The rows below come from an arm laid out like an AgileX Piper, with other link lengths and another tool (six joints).
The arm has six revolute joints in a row. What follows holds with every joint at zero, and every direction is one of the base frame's. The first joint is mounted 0.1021 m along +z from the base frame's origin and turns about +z. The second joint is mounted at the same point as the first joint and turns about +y. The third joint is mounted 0.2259 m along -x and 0.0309 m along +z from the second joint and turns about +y. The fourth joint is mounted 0.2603 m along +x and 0.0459 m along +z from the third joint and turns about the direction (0.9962, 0, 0.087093). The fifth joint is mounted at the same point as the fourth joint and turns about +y. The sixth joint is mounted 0.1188 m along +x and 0.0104 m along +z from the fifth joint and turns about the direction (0.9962, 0, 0.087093). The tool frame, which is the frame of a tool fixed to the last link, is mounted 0.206 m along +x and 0.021 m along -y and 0.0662 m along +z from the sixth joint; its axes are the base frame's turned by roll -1.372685, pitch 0.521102 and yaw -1.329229 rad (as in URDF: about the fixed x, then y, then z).
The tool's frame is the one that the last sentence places.
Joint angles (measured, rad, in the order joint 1, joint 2, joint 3, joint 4, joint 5, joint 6), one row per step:
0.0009, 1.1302, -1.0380, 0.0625, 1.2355, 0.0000
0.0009, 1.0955, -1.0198, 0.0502, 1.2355, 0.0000
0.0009, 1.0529, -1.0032, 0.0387, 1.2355, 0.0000
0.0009, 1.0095, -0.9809, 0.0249, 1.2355, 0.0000
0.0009, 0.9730, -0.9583, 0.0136, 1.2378, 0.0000
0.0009, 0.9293, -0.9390, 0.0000, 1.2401, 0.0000
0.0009, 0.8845, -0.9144, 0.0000, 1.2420, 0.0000
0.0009, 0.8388, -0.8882, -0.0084, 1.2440, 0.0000
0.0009, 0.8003, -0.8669, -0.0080, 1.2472, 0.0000
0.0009, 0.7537, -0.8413, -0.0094, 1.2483, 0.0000
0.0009, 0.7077, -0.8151, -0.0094, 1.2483, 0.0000
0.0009, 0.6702, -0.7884, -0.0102, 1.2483, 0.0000
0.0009, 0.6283, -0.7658, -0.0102, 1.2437, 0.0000
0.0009, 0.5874, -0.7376, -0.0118, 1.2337, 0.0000
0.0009, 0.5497, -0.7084, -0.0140, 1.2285, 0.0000
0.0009, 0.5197, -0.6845, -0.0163, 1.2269, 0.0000
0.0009, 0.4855, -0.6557, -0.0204, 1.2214, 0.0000
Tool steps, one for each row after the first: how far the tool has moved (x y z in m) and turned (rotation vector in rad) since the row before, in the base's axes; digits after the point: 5 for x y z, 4 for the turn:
-0.00301, -0.00365, 0.00445, -0.0123, -0.0165, 0.0000
-0.00224, -0.00341, 0.00768, -0.0115, -0.0260, -0.0003
-0.00376, -0.00410, 0.00535, -0.0138, -0.0211, -0.0007
-0.00477, -0.00335, 0.00224, -0.0113, -0.0116, -0.0007
-0.00369, -0.00404, 0.00590, -0.0135, -0.0221, -0.0011
-0.00475, 0.00000, 0.00345, 0.0000, -0.0183, 0.0000
-0.00505, -0.00250, 0.00286, -0.0083, -0.0175, -0.0011
-0.00440, 0.00011, 0.00204, 0.0004, -0.0140, 0.0000
-0.00444, -0.00042, 0.00283, -0.0014, -0.0199, -0.0002
-0.00415, 0.00000, 0.00226, 0.0000, -0.0198, 0.0000
-0.00426, -0.00024, -0.00082, -0.0008, -0.0108, -0.0002
-0.00210, 0.00001, 0.00315, 0.0000, -0.0239, 0.0000
-0.00162, -0.00046, 0.00129, -0.0016, -0.0227, -0.0003
-0.00289, -0.00064, -0.00134, -0.0021, -0.0137, -0.0005
-0.00290, -0.00068, -0.00205, -0.0022, -0.0077, -0.0005
-0.00248, -0.00119, -0.00234, -0.0040, -0.0109, -0.0009

